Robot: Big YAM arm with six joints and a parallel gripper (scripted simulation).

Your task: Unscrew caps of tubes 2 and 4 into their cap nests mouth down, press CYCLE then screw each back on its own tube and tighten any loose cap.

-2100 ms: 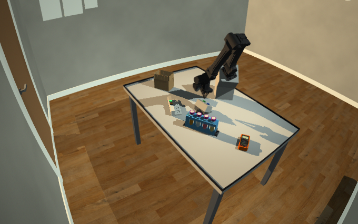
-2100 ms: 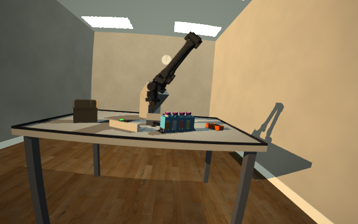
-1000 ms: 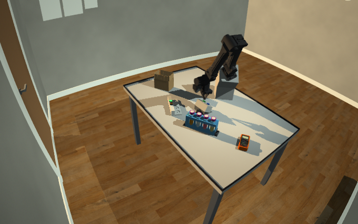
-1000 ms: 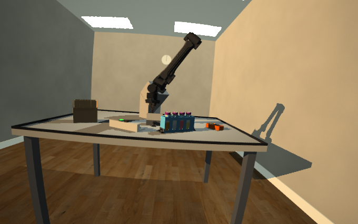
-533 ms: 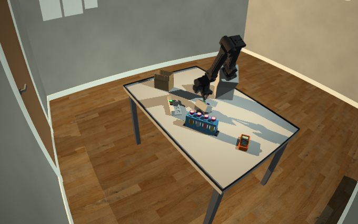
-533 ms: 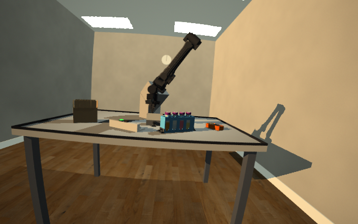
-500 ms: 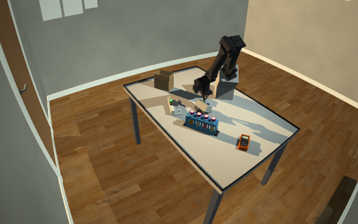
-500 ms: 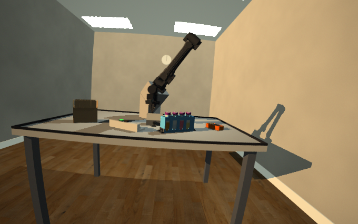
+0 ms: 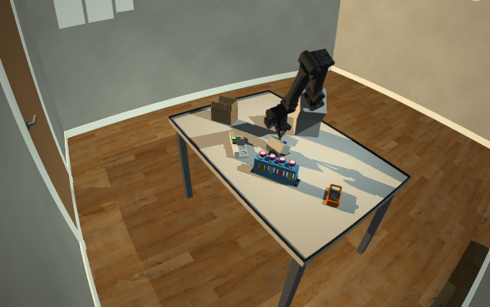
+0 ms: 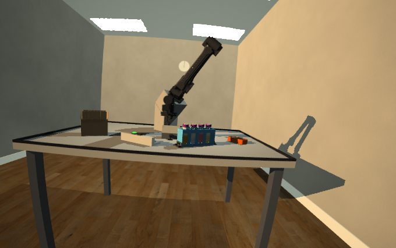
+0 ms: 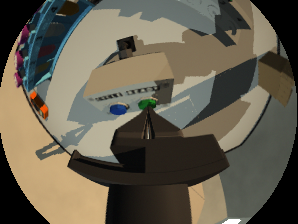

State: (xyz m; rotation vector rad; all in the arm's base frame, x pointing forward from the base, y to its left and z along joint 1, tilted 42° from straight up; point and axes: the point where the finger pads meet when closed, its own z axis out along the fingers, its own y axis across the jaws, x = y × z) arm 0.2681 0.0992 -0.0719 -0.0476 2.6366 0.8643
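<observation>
Right now my hand is 1 cm short of the green ready key and 1 cm above it. From my hand the other things lie so: blue cycle key 1 cm behind, 4 cm to the left, 1 cm below; beige key housing 2 cm ahead, 3 cm to the left, 2 cm below; cardboard box 22 cm ahead, 42 cm to the right, 1 cm below.
</observation>
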